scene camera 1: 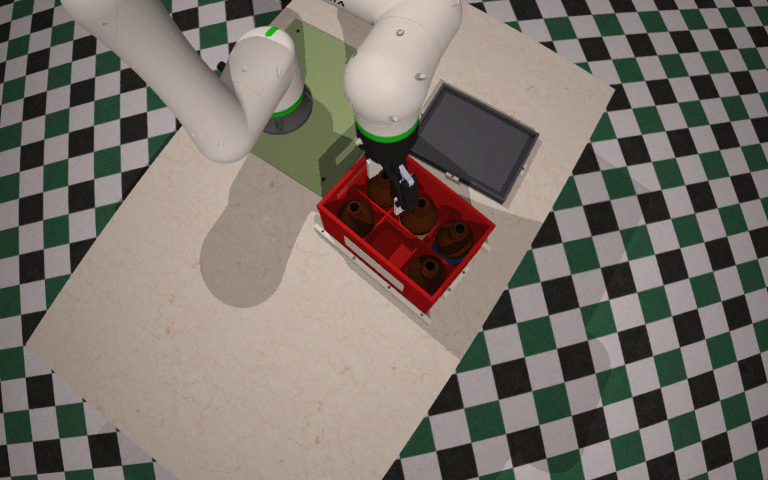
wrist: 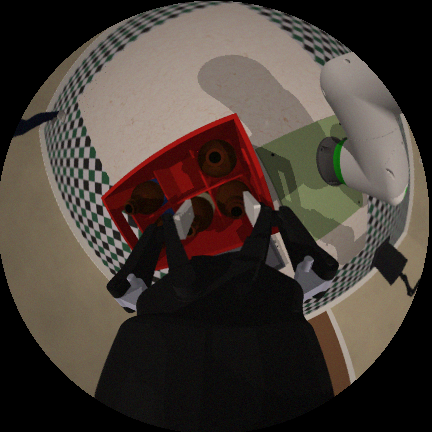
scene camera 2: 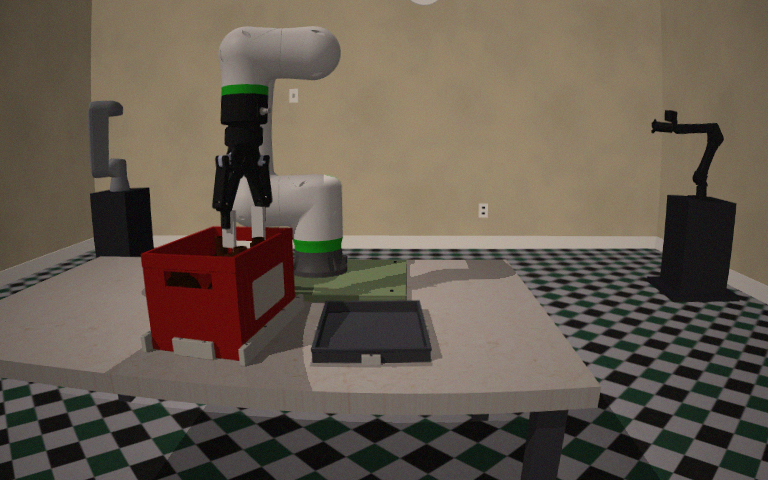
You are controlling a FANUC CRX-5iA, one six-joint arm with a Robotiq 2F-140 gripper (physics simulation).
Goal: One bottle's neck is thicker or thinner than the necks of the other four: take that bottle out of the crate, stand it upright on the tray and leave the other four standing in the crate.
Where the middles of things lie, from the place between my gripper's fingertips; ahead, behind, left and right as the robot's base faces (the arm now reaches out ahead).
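Scene:
I see the crate cell (scene camera 1: 390, 246), which is 15 cm below my hand, 2 cm to the right of it and 6 cm ahead of it.

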